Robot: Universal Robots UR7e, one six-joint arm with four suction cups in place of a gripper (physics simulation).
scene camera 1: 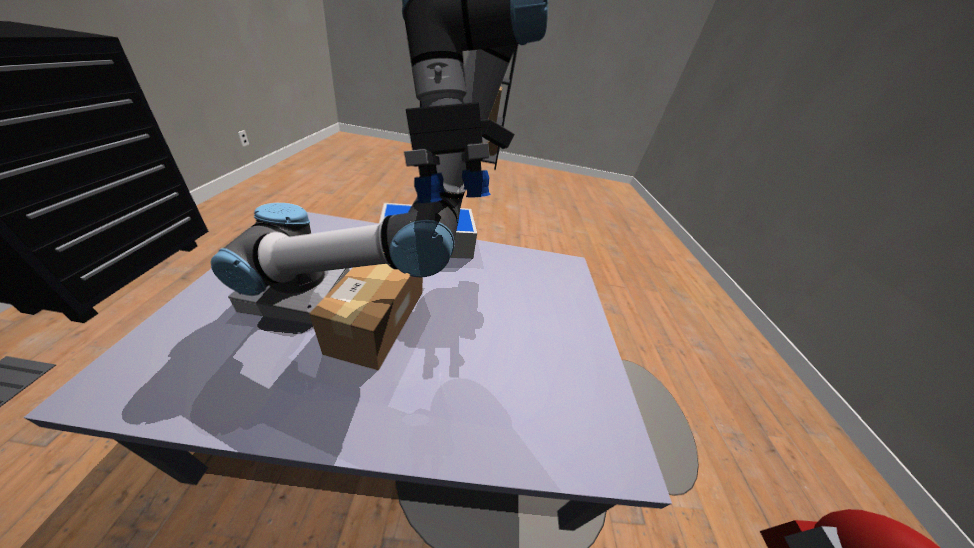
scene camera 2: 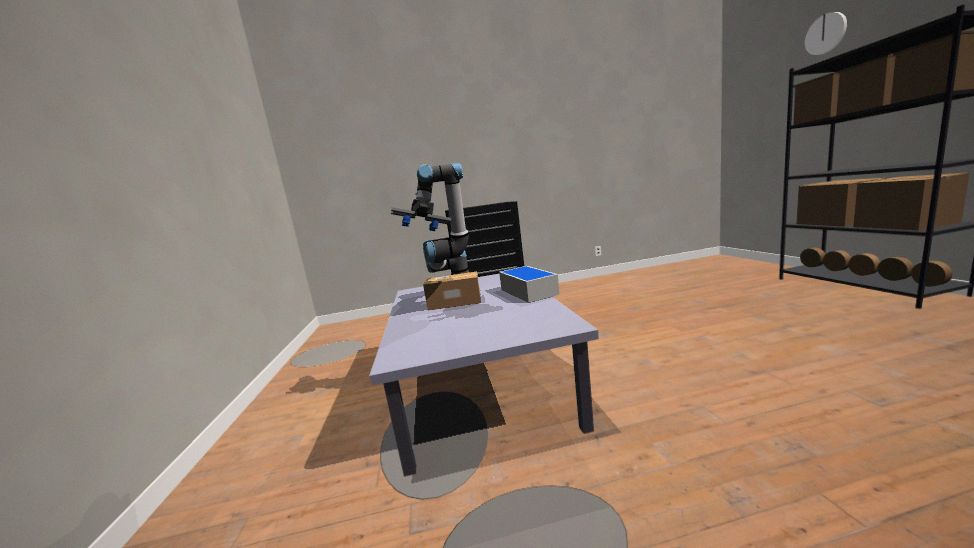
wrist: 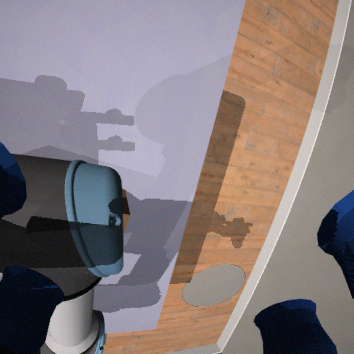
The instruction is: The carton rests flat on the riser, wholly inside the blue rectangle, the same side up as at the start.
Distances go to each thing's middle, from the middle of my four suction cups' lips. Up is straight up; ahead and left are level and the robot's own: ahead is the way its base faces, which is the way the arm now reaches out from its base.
Labels:
The brown carton (scene camera 1: pixel 358 321) is 19 cm behind my suction cup, 12 cm to the left of it and 42 cm below it. Round my suction cup: riser with blue rectangle (scene camera 2: pixel 530 284) (13 cm behind, 57 cm to the left, 44 cm below).

